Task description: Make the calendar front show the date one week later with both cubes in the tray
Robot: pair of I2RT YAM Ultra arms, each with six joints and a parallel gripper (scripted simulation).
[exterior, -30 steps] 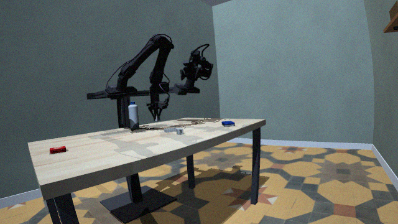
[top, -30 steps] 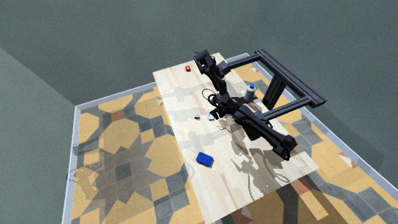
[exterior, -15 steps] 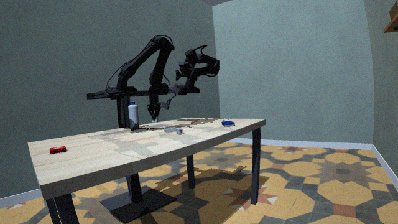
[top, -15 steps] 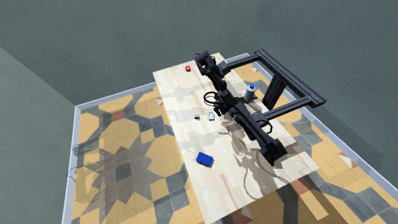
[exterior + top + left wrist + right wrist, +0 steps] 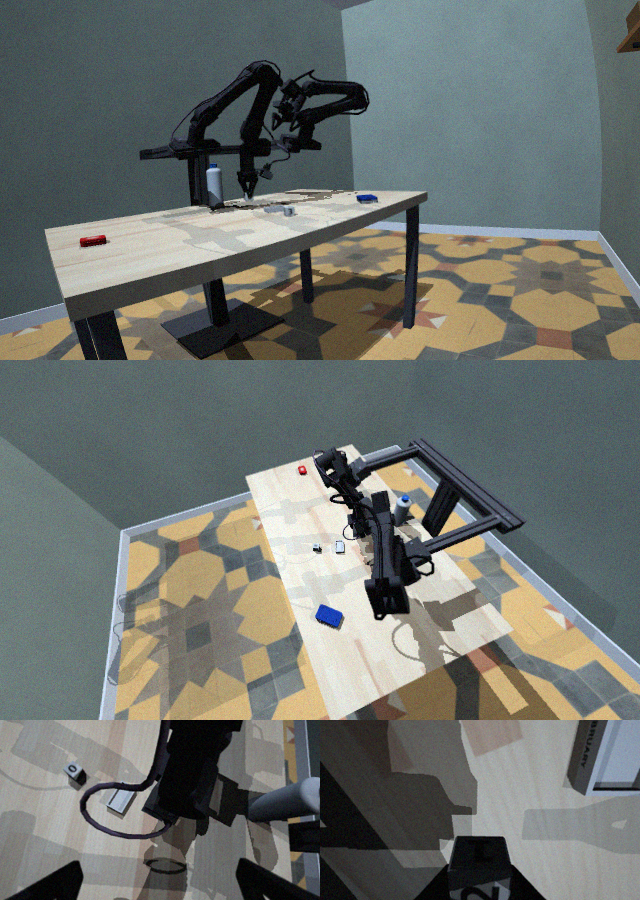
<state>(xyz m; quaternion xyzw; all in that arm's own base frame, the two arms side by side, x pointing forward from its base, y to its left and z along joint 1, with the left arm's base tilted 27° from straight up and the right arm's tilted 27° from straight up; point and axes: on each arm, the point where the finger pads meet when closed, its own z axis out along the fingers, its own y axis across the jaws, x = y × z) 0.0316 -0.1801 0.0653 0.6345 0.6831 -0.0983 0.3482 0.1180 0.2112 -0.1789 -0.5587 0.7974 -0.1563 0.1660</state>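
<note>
Now: the calendar tray 110 mm ahead of my right hand, 40 mm to the left of it and 60 mm below it. Round my right hand: white bottle: 270 mm behind, 10 mm to the right, 30 mm above; red object: 140 mm ahead, 660 mm to the right, 50 mm below; blue block: 300 mm ahead, 380 mm to the left, 50 mm below.
</note>
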